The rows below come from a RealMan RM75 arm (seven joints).
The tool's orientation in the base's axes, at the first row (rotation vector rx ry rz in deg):
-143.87, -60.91, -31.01
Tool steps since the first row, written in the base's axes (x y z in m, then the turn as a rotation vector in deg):
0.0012, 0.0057, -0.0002, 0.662, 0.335, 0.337
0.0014, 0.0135, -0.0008, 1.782, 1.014, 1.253
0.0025, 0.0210, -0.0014, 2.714, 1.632, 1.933
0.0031, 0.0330, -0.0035, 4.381, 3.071, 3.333
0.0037, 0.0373, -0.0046, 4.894, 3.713, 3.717
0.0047, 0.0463, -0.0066, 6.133, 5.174, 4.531
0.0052, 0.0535, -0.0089, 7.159, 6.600, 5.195
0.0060, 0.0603, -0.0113, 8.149, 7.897, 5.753
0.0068, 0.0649, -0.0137, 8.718, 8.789, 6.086
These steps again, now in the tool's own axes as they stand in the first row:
0.0041, -0.0028, 0.0031, 0.787, 0.210, 0.001
0.0086, -0.0076, 0.0072, 2.351, 0.433, -0.245
0.0135, -0.0116, 0.0115, 3.645, 0.597, -0.353
0.0201, -0.0186, 0.0190, 6.246, 0.642, -0.551
0.0226, -0.0208, 0.0220, 7.144, 0.534, -0.479
0.0276, -0.0256, 0.0281, 9.205, 0.352, -0.249
0.0312, -0.0295, 0.0335, 11.036, 0.062, 0.050
0.0346, -0.0329, 0.0389, 12.716, -0.152, 0.373
0.0368, -0.0349, 0.0433, 13.776, -0.373, 0.617

